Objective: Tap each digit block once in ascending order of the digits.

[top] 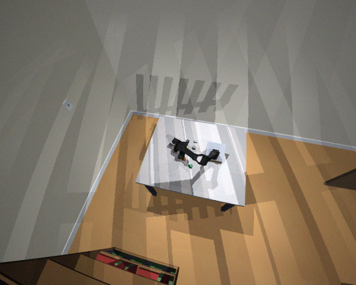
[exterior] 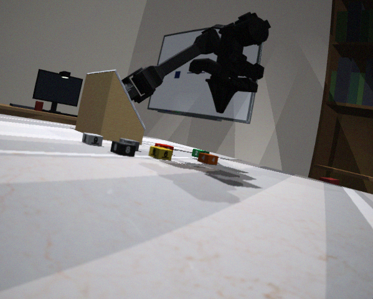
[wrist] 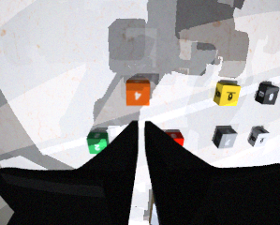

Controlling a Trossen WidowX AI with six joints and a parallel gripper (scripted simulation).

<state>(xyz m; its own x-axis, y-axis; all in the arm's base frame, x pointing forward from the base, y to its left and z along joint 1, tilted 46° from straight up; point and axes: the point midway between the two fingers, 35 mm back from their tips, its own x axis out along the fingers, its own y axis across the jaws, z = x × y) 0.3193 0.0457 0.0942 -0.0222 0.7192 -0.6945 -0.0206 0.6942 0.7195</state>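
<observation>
My gripper tip is now 140 mm to the left of the yellow block and 110 mm above it. Round my gripper tip: green block: 100 mm behind, 70 mm to the left, 110 mm below; then orange block: 10 mm behind, 110 mm below; then red block: 100 mm behind, 60 mm to the right, 110 mm below.
</observation>
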